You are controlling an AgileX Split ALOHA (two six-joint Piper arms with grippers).
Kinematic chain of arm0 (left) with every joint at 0, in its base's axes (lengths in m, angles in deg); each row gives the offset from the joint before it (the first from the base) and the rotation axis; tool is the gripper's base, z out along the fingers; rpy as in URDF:
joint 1: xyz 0 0 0.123 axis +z
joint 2: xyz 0 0 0 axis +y
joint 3: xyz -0.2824 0 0.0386 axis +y
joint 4: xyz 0.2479 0 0.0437 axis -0.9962 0 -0.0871
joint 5: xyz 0 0 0 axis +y
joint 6: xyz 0.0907 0 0.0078 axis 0.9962 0 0.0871
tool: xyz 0 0 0 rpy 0 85 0
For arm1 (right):
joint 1: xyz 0 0 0.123 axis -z
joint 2: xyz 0 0 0 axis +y
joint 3: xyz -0.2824 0 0.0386 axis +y
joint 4: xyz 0.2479 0 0.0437 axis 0.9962 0 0.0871
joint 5: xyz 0 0 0 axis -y
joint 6: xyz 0.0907 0 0.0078 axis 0.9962 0 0.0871
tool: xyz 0 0 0 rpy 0 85 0
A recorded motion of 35 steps. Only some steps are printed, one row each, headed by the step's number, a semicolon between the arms.
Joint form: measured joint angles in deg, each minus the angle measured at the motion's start. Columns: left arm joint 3, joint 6, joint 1, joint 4, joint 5, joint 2; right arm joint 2, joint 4, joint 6, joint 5, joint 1, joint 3.
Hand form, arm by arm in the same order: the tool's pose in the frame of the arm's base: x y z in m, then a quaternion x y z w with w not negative. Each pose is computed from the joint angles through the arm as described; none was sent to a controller.
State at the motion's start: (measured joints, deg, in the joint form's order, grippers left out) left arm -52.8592 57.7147 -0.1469 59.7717 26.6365 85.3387; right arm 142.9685 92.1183 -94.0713 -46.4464 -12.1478 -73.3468
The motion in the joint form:
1: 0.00 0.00 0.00 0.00 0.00 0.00; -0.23 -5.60 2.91 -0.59 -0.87 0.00
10: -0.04 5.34 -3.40 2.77 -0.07 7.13; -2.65 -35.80 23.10 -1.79 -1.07 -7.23
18: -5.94 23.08 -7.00 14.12 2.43 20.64; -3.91 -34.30 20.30 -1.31 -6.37 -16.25
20: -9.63 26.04 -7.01 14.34 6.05 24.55; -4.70 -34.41 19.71 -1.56 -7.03 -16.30
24: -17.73 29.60 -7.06 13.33 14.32 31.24; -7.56 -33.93 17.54 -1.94 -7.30 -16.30
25: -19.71 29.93 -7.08 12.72 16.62 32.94; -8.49 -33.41 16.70 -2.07 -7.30 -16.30
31: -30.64 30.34 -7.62 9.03 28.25 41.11; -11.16 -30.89 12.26 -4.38 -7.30 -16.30
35: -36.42 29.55 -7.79 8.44 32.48 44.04; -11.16 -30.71 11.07 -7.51 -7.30 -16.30
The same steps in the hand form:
1: 0.3107 -0.0362 0.2555 0.08839 0.89361 -0.17792 0.40249; 0.3741 0.1548 -0.0110 -0.22529 0.87529 0.40048 0.15074
10: 0.3231 -0.0563 0.2176 0.12702 0.90693 -0.18993 0.35394; 0.3850 0.1486 0.0103 -0.32594 0.88605 0.32329 0.06450
18: 0.3579 -0.0878 0.1692 0.20865 0.89434 -0.22111 0.32822; 0.4099 0.1975 0.0504 -0.40117 0.84570 0.31931 0.14799
20: 0.3709 -0.0943 0.1609 0.24083 0.88337 -0.24071 0.32206; 0.4082 0.2026 0.0569 -0.41346 0.83878 0.31955 0.15295
24: 0.3946 -0.1075 0.1522 0.30266 0.85322 -0.28595 0.31409; 0.4095 0.2060 0.0800 -0.43493 0.82273 0.31837 0.18054
25: 0.3993 -0.1107 0.1490 0.31672 0.84577 -0.29891 0.30825; 0.4101 0.2067 0.0879 -0.43979 0.81739 0.31930 0.19106
31: 0.4213 -0.1276 0.1369 0.38668 0.80247 -0.36022 0.27707; 0.4087 0.2100 0.1120 -0.46557 0.78912 0.33473 0.22022
35: 0.4339 -0.1338 0.1400 0.40514 0.78341 -0.38150 0.27674; 0.4041 0.2113 0.1134 -0.47960 0.77581 0.35290 0.20873

